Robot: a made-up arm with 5 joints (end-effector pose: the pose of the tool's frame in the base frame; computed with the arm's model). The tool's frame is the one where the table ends.
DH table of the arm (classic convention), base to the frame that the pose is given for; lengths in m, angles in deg. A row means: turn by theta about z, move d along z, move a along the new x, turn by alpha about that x. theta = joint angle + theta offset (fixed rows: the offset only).
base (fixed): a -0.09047  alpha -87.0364  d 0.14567  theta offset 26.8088
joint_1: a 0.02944  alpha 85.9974  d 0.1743  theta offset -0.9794
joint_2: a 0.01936  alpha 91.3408  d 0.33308  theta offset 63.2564
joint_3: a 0.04  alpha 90  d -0.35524  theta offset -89.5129
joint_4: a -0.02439  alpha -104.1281  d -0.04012  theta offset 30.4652
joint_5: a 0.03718  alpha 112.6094  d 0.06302  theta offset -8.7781
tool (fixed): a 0  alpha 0  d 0.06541  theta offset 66.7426
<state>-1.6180 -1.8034 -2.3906 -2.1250 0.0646</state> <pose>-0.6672 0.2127 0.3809 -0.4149 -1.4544 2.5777</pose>
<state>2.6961 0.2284 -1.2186 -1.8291 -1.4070</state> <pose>0.1212 0.3224 -0.0094 1.8571 -1.5681 -0.9246</pose>
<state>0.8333 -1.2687 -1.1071 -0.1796 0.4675</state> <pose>-0.0777 0.5063 0.3302 -0.0853 -0.1374 -1.3255</pose>
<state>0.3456 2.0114 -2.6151 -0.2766 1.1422</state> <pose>0.1597 -0.0587 0.4937 0.0829 0.2485 1.5606</pose>
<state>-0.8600 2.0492 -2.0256 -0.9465 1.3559</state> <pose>-0.1759 -0.2686 0.4584 0.6247 -0.4088 1.1595</pose>
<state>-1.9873 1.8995 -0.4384 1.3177 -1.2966</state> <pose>-0.2464 -0.3822 -0.0615 -0.0032 1.3150 -1.5399</pose>
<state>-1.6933 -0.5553 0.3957 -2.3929 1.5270</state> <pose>-0.5982 0.3742 0.0488 -1.6369 -1.9549 0.1154</pose>
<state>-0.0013 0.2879 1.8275 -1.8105 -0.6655</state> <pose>-0.4558 0.1415 0.4916 1.7745 1.8578 0.5707</pose>
